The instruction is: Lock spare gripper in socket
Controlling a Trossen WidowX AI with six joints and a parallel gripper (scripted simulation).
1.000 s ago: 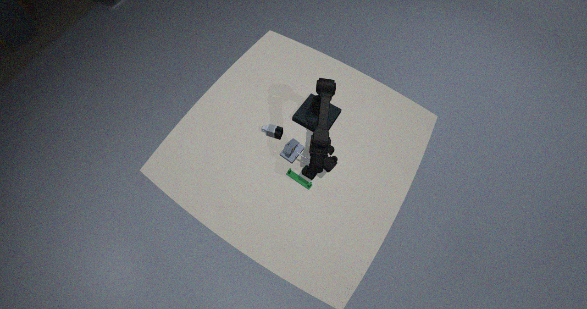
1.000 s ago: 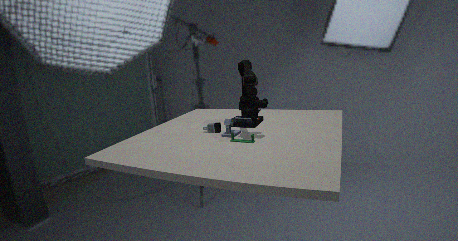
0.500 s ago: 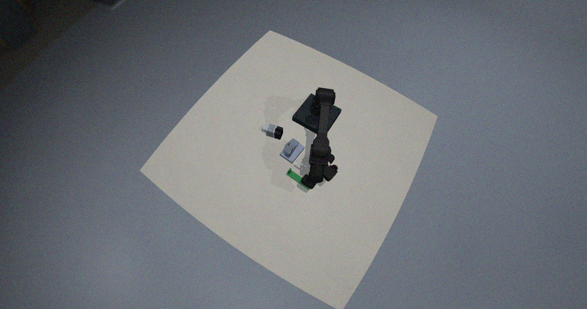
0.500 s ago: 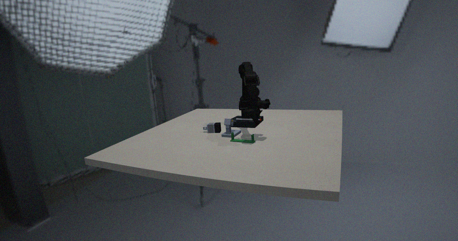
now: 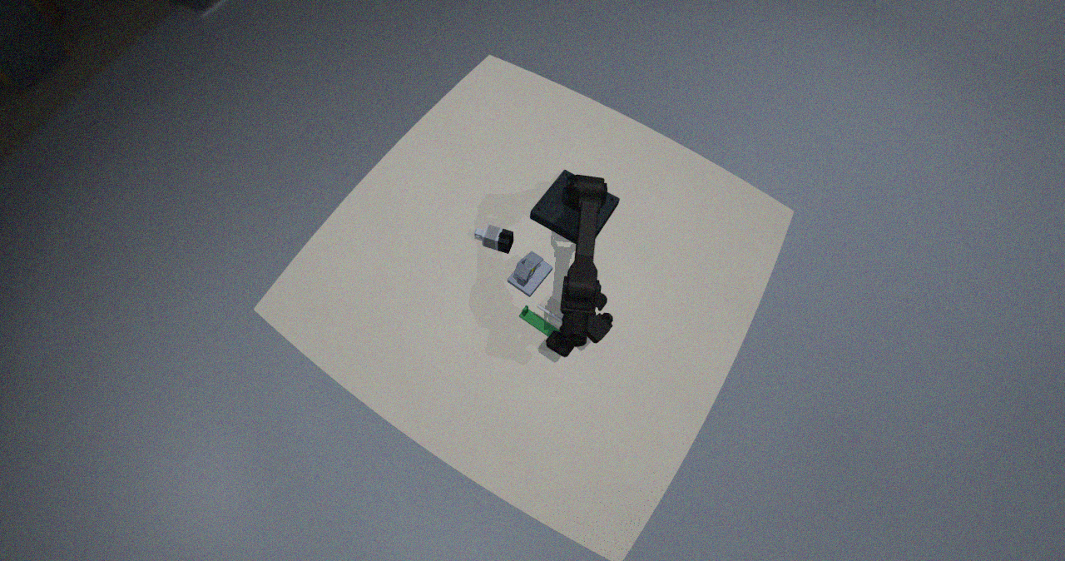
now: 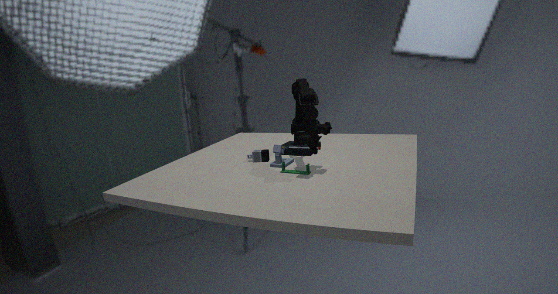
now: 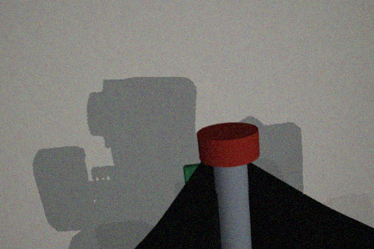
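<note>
Right now the green rack is 10 mm behind my gripper tip, 100 mm to the right of it and 70 mm below it. Also, from my gripper tip: grey mount 100 mm behind, 220 mm to the right, 40 mm below; spare gripper 150 mm behind, 360 mm to the right, 70 mm below.
</note>
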